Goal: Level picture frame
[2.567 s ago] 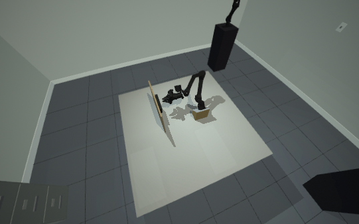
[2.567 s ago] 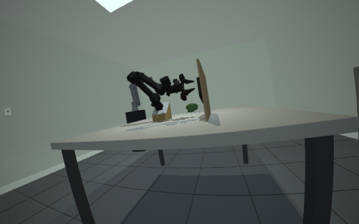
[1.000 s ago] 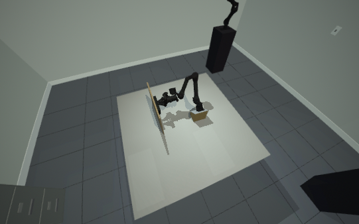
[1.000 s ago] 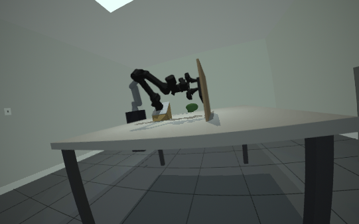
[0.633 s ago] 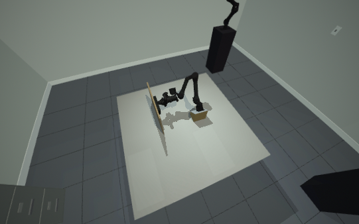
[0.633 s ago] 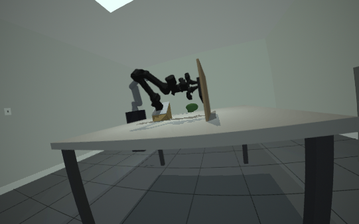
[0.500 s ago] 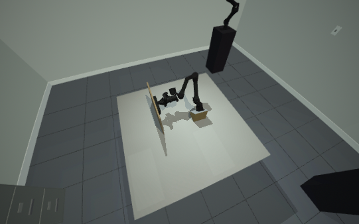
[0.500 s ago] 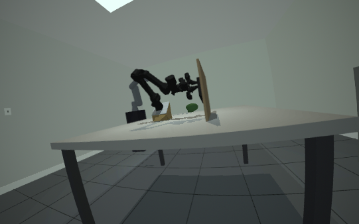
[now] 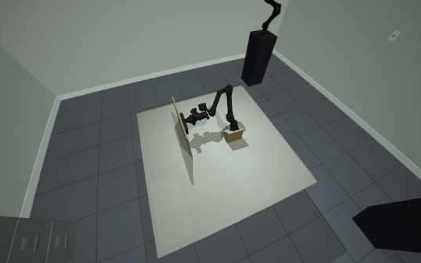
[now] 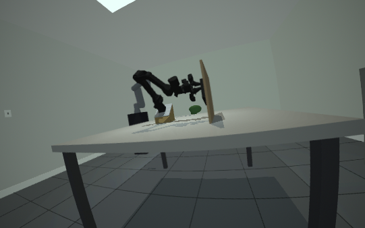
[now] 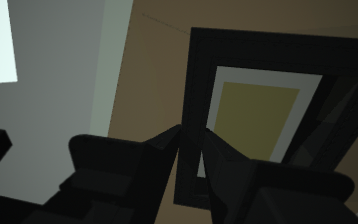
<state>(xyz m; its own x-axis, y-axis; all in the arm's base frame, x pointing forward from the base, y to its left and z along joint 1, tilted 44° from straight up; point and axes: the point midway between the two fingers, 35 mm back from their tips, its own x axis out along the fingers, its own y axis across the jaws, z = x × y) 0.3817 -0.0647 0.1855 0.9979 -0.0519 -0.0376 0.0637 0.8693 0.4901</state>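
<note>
My gripper tip is 10 mm short of the picture frame, 10 mm to the left of it and 50 mm above it. The rest, counted from my gripper tip: panel 20 mm ahead, 70 mm below.
</note>
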